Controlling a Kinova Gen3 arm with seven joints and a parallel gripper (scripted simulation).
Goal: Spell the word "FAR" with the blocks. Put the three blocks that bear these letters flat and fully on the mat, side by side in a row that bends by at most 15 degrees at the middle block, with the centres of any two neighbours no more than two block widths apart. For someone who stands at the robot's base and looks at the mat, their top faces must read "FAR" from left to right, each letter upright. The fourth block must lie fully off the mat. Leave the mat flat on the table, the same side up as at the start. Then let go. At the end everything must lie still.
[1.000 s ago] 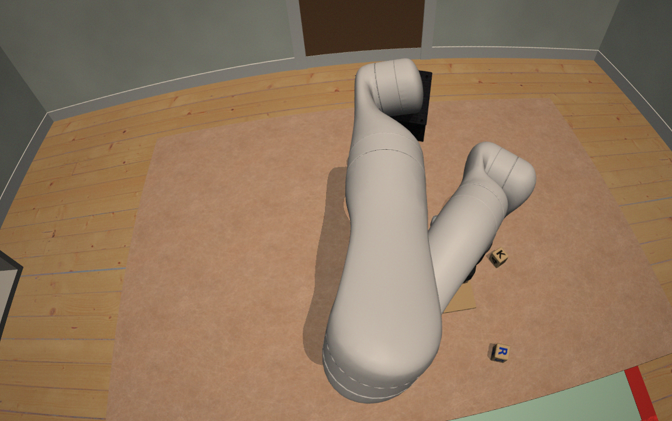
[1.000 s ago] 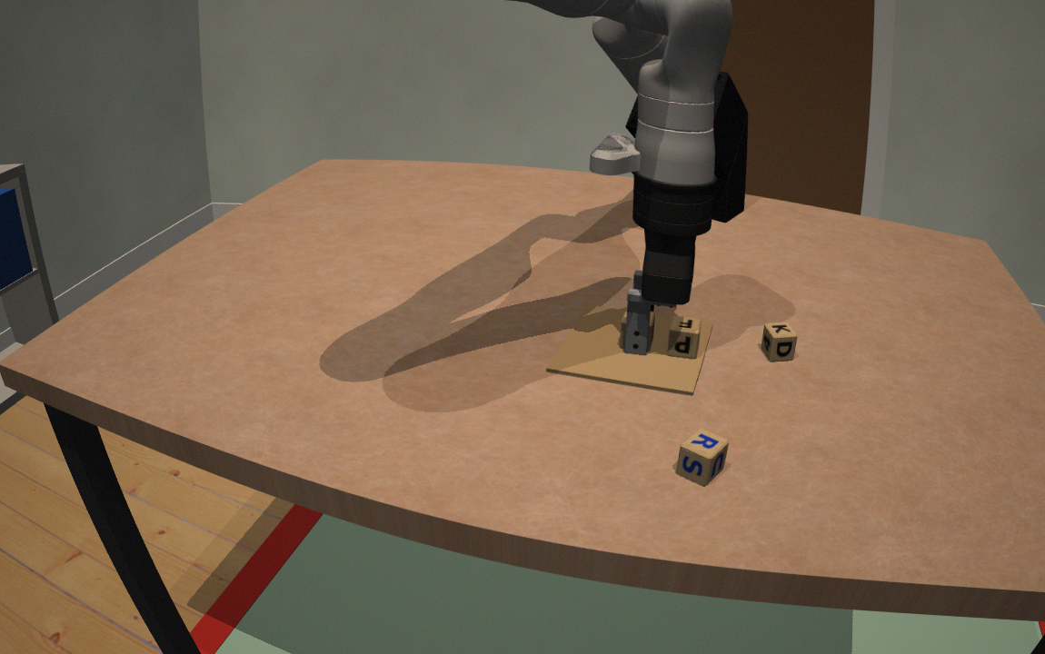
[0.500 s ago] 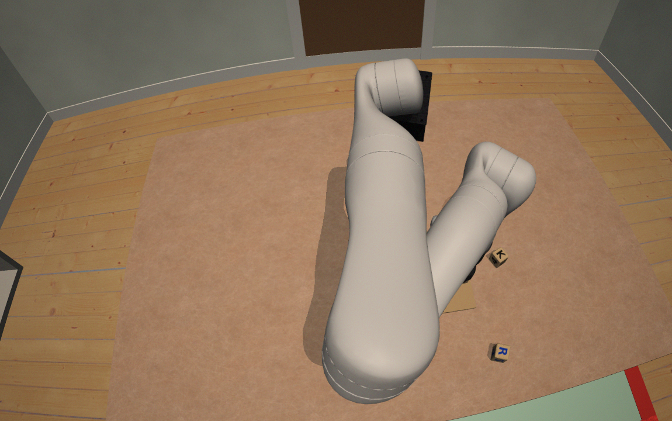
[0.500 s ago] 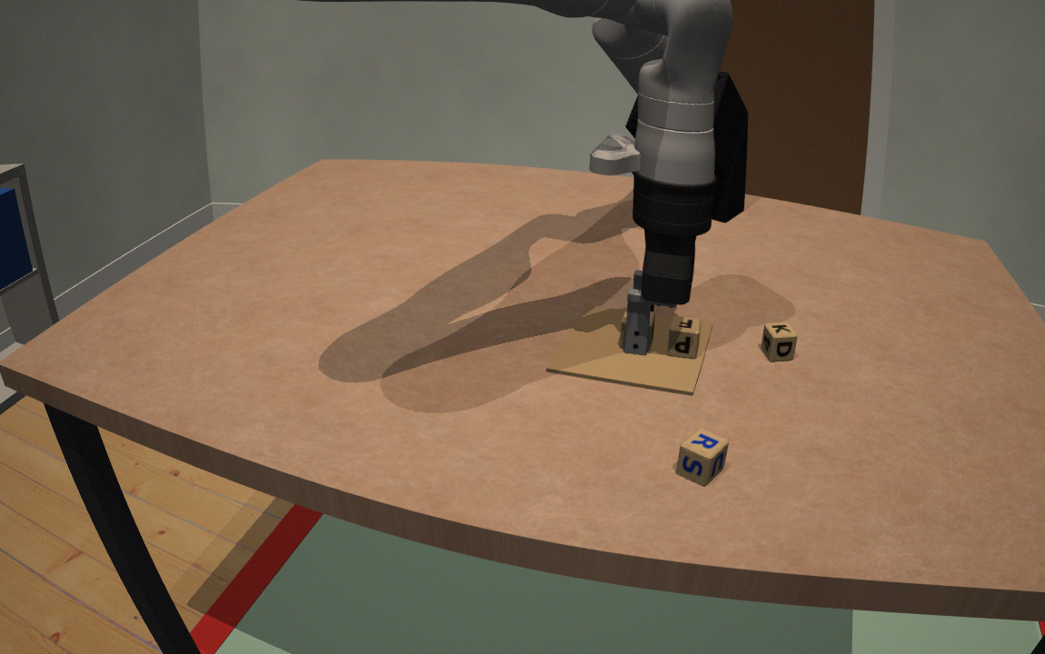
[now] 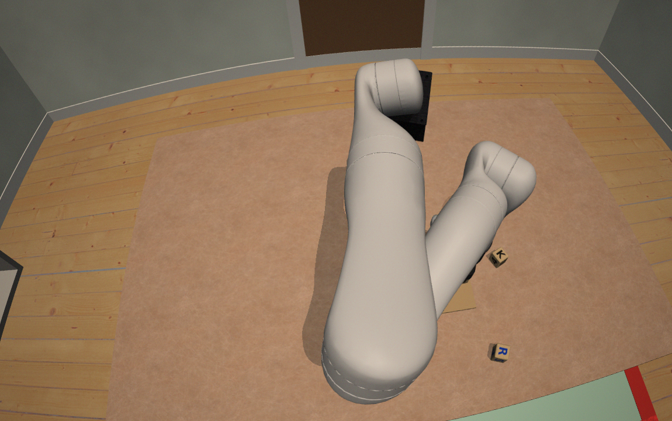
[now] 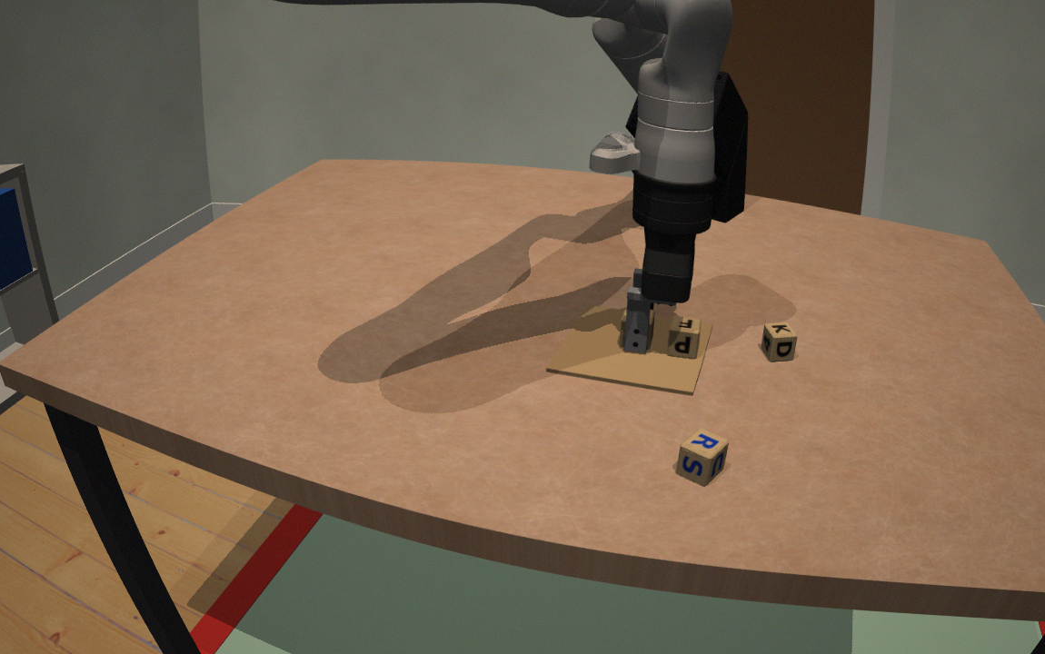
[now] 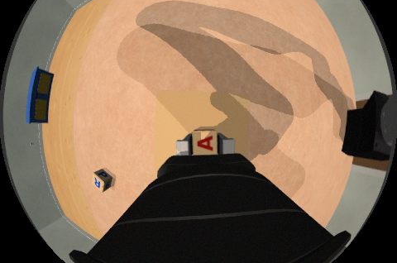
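My hand is 2 cm above the tan mat. The rest, counted from my hand: F block 5 cm to the left; then R block 19 cm ahead, 9 cm to the left, 1 cm below; then K block 15 cm to the left, 2 cm behind, 1 cm below.
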